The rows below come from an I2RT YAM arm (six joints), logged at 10 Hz.
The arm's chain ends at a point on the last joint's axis. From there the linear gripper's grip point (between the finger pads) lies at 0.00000 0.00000 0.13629 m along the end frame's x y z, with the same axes.
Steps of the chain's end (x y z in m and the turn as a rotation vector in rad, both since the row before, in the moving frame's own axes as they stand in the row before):
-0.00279 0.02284 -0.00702 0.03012 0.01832 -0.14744
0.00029 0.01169 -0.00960 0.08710 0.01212 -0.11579
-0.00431 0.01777 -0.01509 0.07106 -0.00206 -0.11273
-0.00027 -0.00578 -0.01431 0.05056 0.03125 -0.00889
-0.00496 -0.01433 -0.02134 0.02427 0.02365 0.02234
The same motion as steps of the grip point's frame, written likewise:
-0.00060 0.01857 -0.00710 0.03012 0.01832 -0.14744
0.00125 -0.00023 -0.01013 0.08710 0.01212 -0.11579
-0.00514 0.00813 -0.01543 0.07106 -0.00206 -0.11273
0.00396 -0.01269 -0.01455 0.05056 0.03125 -0.00889
-0.00170 -0.01760 -0.02142 0.02427 0.02365 0.02234

